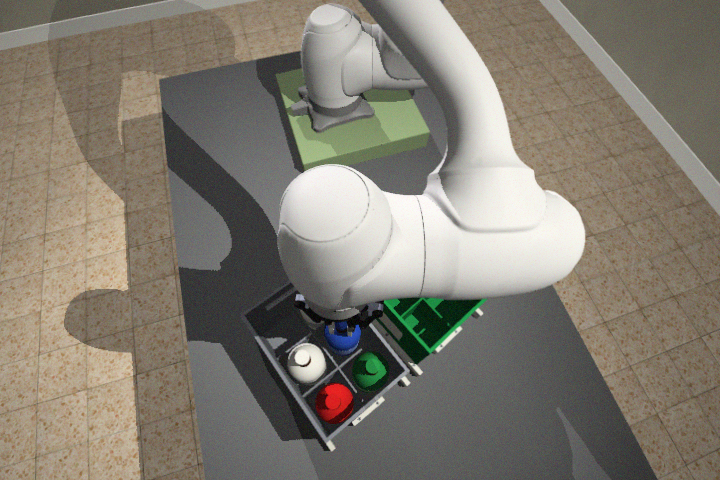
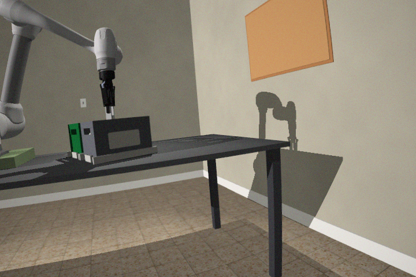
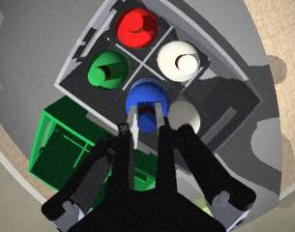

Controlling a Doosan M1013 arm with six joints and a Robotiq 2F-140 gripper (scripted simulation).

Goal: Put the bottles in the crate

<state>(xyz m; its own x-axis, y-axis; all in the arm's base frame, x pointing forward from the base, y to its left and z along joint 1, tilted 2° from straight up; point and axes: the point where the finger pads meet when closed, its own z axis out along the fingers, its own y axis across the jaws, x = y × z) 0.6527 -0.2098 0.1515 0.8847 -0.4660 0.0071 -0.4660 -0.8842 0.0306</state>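
The blue bottle is 8 cm below my hand. From my hand the other things lie so: green bottle: 12 cm below, 8 cm ahead, 3 cm to the left; red bottle: 12 cm below, 11 cm ahead, 6 cm to the right; grey crate: 12 cm below, 4 cm to the right, 1 cm ahead.
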